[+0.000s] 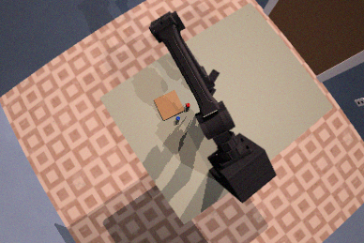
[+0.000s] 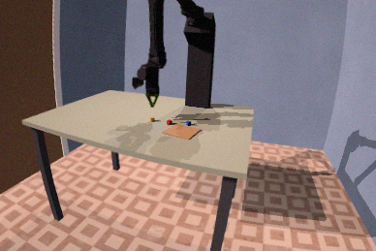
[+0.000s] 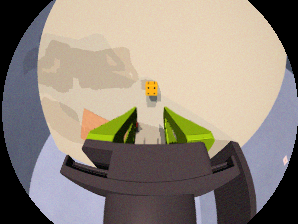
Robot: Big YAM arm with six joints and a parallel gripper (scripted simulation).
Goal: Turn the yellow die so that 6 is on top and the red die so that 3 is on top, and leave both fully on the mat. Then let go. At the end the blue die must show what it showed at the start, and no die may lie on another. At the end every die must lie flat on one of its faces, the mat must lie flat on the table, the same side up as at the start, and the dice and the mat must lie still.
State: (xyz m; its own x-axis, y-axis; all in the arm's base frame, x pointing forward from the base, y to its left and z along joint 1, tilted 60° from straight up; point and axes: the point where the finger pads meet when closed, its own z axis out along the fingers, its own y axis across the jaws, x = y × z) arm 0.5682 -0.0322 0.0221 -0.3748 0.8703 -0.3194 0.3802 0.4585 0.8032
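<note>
My hand is 80 mm above the yellow die. Round my hand: red die 30 mm behind, 90 mm to the left, 80 mm below; then blue die 100 mm behind, 170 mm to the left, 80 mm below; then orange mat 200 mm to the left, 90 mm below.
</note>
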